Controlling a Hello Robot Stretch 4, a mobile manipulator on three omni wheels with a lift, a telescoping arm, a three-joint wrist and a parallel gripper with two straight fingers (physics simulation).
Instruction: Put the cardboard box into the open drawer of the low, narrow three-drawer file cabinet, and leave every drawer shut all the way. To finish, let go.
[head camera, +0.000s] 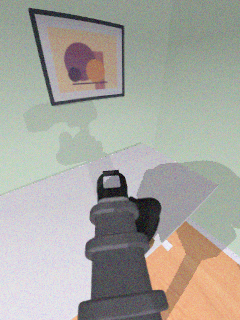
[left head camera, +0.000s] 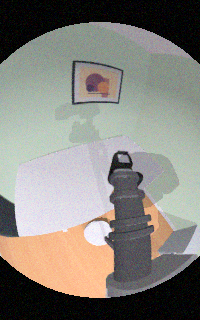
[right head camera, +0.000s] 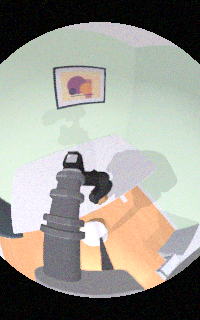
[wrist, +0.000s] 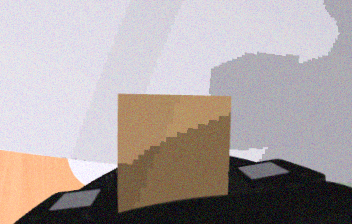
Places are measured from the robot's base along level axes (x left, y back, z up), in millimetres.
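Pixels of known places: gripper, fingertip midpoint: (right head camera: 100, 198) (wrist: 168, 174); robot's base, link origin: (left head camera: 97, 231) (right head camera: 93, 232).
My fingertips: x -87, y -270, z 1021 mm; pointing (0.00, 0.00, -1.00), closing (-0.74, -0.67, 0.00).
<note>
For each thing: its middle in the pictures, then the offset to it from my fingertips. "pt": a spot on its surface instead. Level surfaces: height alone.
- cardboard box, body centre: (wrist: 171, 166) (right head camera: 98, 195) dz +25, dx +8, dy -11 mm
- large white table, surface height: dz -99 mm
- dark object, surface spot: (left head camera: 7, 219) (right head camera: 8, 221) pt dz -701, dx +1604, dy +496 mm
The cardboard box (wrist: 175, 145) (right head camera: 103, 200) is a plain brown block, upright between the fingers in the wrist view; a sliver of it shows below the wrist in the right head view. My gripper (wrist: 168, 174) (right head camera: 101, 194) is shut on it, held over the white table near its front edge. In the head view the black wrist (head camera: 148, 217) shows right of the arm, and the arm hides much of the gripper. A grey, low cabinet-like piece (left head camera: 181, 240) (right head camera: 179, 242) stands at the lower right, with pale parts in front; I cannot tell its drawers apart.
The large white table (head camera: 40, 240) (left head camera: 60, 190) (right head camera: 37, 195) lies under the arm, against the green wall. A round white object (left head camera: 97, 233) (right head camera: 95, 234) stands on the wooden floor before it. A dark object (left head camera: 7, 219) (right head camera: 7, 220) is at the left edge. A framed picture (head camera: 82, 62) hangs above.
</note>
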